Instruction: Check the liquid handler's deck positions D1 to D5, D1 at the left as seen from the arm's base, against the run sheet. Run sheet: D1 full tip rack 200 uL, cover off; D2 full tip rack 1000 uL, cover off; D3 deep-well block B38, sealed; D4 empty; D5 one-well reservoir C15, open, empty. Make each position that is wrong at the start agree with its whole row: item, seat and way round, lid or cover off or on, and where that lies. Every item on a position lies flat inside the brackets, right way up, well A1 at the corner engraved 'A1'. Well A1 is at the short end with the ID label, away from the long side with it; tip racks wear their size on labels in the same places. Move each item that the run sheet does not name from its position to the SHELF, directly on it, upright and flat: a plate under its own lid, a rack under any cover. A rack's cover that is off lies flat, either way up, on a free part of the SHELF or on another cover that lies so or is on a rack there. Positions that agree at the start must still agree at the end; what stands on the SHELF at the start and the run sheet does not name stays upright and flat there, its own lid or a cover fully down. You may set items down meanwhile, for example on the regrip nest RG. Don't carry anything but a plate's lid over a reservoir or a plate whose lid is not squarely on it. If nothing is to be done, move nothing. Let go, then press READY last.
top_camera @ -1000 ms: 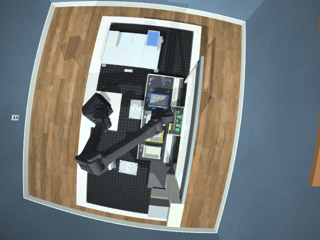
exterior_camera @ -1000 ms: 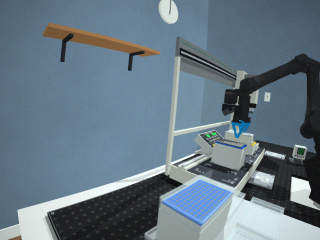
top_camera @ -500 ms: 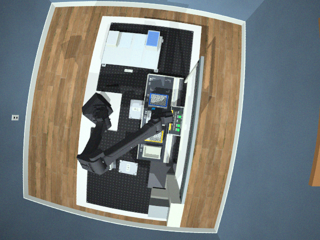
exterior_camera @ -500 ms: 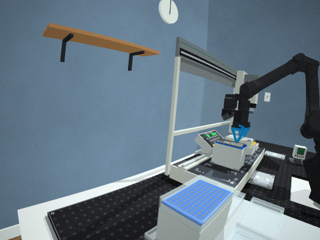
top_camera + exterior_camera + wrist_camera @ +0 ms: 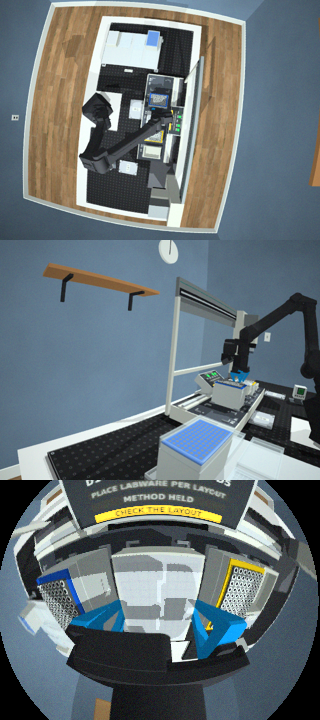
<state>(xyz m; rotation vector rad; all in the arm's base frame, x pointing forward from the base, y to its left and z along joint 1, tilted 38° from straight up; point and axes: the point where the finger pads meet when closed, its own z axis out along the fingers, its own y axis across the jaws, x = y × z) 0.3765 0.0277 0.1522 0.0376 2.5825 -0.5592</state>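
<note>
Now: the blue-rimmed tip rack 120 mm to the left of my hand and 10 mm ahead of it. The rest, counted from my hand: regrip nest (150 mm behind, 120 mm below, 70 mm to the left); then yellow-rimmed tip rack (130 mm to the right, 20 mm below, 20 mm behind); then white deep-well block (10 mm below).
</note>
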